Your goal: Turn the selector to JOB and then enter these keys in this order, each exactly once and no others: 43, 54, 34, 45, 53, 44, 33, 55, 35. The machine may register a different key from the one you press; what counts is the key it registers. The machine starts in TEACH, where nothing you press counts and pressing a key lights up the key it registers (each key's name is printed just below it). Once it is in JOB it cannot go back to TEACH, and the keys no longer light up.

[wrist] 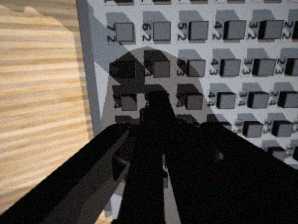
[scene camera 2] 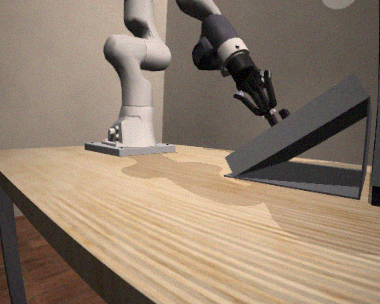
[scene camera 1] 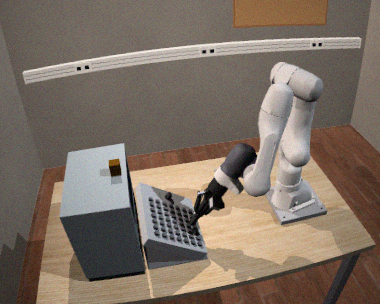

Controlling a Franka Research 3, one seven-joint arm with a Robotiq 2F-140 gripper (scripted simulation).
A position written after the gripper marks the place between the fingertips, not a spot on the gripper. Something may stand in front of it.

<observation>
In view: the gripper (scene camera 2: 279, 133), a tall grey box (scene camera 1: 95, 214) and a grey sloped keypad (scene camera 2: 341, 104).
The gripper is seen too in the wrist view (wrist: 157, 104). The grey sloped keypad is seen too in the wrist view (wrist: 107, 52) and in scene camera 1 (scene camera 1: 161, 252).
</observation>
